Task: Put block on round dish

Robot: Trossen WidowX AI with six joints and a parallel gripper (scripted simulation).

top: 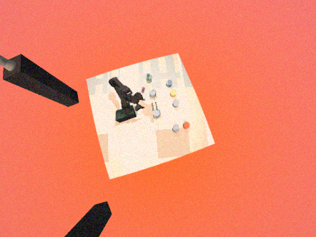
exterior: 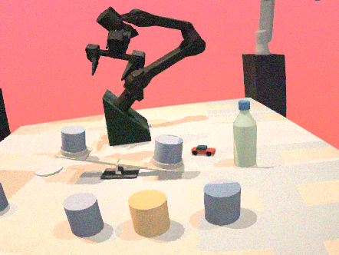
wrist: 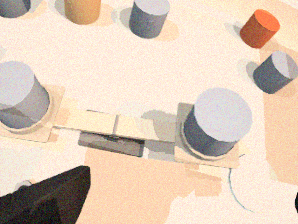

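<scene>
Right now my gripper tip is 21 cm above the pale green block, 14 cm to the right of it and 14 cm short of it. Also, from my gripper tip: red toy car 25 cm to the left, 24 cm below, 5 cm ahead; then round pale dish 25 cm below, 23 cm to the right, 3 cm ahead; then balance beam 23 cm below, 12 cm ahead, 1 cm to the left.
</scene>
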